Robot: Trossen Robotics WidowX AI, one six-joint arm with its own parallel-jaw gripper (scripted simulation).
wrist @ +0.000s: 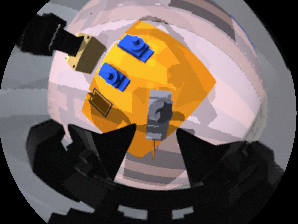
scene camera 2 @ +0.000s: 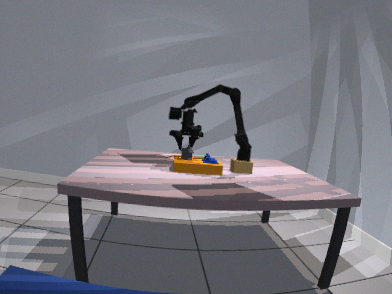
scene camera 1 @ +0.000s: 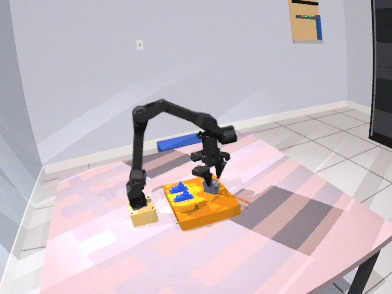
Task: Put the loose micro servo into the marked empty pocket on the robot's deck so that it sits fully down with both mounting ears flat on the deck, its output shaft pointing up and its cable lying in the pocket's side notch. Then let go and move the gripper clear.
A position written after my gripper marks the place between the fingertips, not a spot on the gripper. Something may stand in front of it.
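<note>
Nothing is held in my gripper (scene camera 1: 213, 182), which is open and which I can also see in the wrist view (wrist: 156, 128). There is an orange deck (scene camera 1: 214, 208), visible to me in the wrist view (wrist: 172, 67) as well. I see a grey micro servo (wrist: 160, 111) too.
</note>
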